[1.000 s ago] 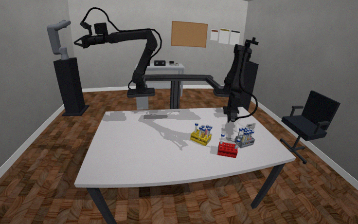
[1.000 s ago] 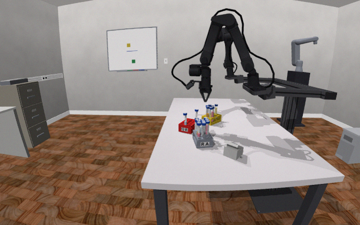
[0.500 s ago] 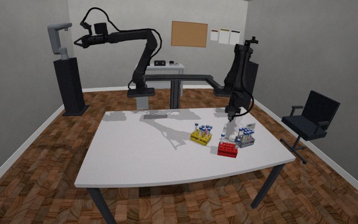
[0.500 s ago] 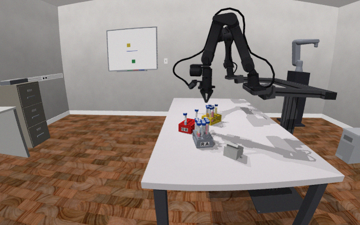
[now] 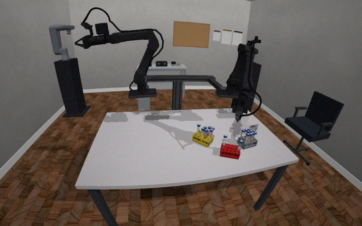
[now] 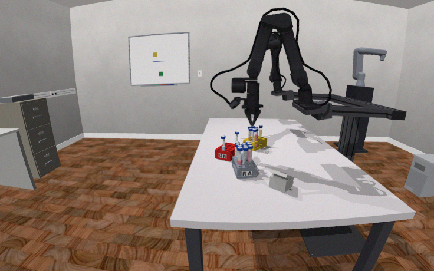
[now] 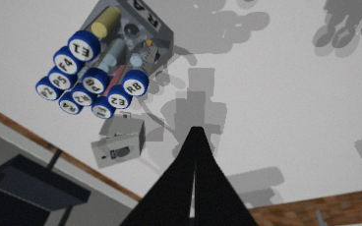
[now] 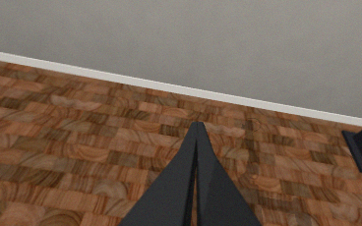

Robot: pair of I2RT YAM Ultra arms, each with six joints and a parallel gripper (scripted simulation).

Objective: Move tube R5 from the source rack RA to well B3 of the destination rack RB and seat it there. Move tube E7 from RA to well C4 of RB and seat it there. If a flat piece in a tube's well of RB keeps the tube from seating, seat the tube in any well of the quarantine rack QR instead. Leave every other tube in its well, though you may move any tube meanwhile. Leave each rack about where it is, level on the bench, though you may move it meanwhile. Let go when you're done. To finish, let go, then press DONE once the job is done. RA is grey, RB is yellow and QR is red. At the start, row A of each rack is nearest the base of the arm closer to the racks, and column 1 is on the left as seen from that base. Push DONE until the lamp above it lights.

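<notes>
My left hand is 17 cm above the red rack QR, 11 cm short of it and 7 cm to the left of it. The rest, counted from my left hand: grey button box: 24 cm to the left, 15 cm below, 11 cm behind; then grey rack RA: 17 cm below, 11 cm to the left, 3 cm ahead; then yellow rack RB: 22 cm to the right, 17 cm below, 4 cm behind.
</notes>
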